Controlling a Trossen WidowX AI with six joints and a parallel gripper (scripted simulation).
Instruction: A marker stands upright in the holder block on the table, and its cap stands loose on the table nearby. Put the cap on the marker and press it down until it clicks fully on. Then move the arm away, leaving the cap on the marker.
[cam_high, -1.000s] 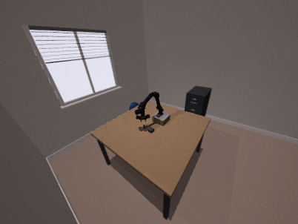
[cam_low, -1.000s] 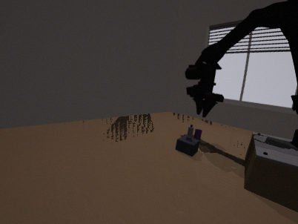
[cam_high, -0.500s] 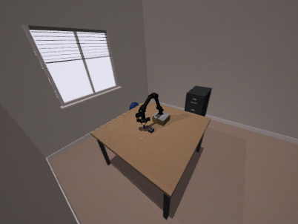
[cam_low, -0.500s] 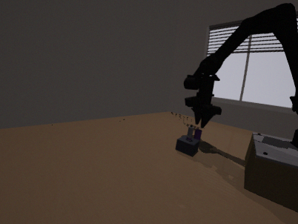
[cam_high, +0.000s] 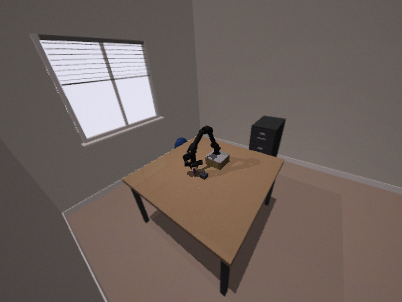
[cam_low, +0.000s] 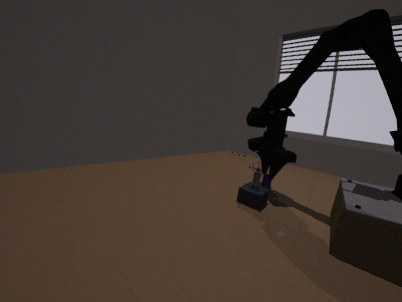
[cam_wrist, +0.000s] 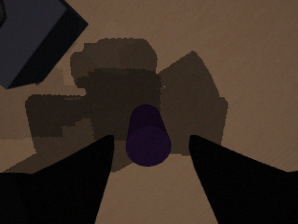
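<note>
Now: the purple cap 2 cm below my gripper tip. Round my gripper tip: dark holder block 1 cm ahead, 12 cm to the left, 3 cm below.
</note>
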